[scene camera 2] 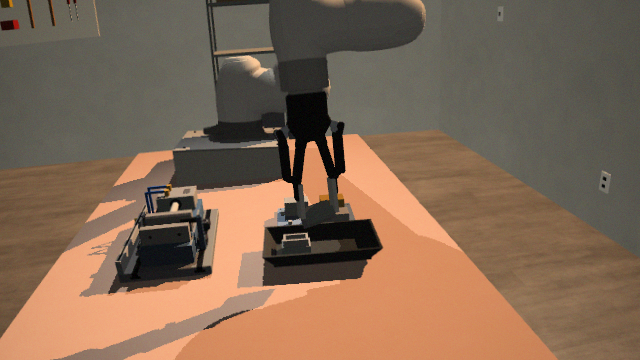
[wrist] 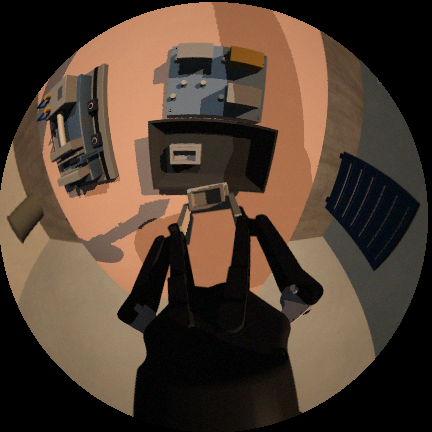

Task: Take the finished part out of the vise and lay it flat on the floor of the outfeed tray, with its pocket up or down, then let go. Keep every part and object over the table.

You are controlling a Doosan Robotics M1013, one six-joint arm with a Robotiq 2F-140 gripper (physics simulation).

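Frame: origin at the arm's base, x up, y left, z back, level; centimetres.
Where they show: gripper, fingertip midpoint: [scene camera 2: 318, 214] [wrist: 209, 206]; arm's base, origin of the base link: [scene camera 2: 240, 134].
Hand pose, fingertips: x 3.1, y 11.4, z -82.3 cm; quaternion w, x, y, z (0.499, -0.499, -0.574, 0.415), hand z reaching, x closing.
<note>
Each offset is from my fingertips to the centre of the thing. "spot": to the spot under its first point.
The finished part {dx -0.4, dy -0.1, dz +1.2 cm} [scene camera 2: 320, 215] [wrist: 196, 200], a grey block with a pocket, is tilted between my fingertips. My gripper [scene camera 2: 318, 212] [wrist: 209, 206] is shut on it. In scene camera 2 the part overlaps the back rim of the dark outfeed tray {spot: dx -9.8, dy +10.9, dz +9.8 cm} [scene camera 2: 359, 230] [wrist: 262, 156]; in the wrist view it overlaps the rim nearest the gripper. It is held above tray level; the exact gap is hard to tell. Its pocket shows in the wrist view. Another grey pocketed part {dx -9.2, dy -4.0, dz +6.5 cm} [scene camera 2: 296, 245] [wrist: 174, 154] lies in the tray, pocket up, toward the left end. The vise {dx -7.2, dy -30.7, dz +19.5 cm} [scene camera 2: 167, 236] [wrist: 70, 150] stands at the left.
A blue plate {dx -11.8, dy +3.3, dz +22.1 cm} [wrist: 187, 107] with pins stands behind the tray. It bears an orange block {dx -9.6, dy +8.4, dz +26.2 cm} [scene camera 2: 327, 198] [wrist: 246, 57] and grey blocks {dx -9.6, dy -0.5, dz +27.5 cm} [wrist: 195, 51] {dx -9.6, dy +7.3, dz +17.4 cm} [wrist: 243, 95]. The robot's grey base box [scene camera 2: 225, 167] is at the back of the table.
</note>
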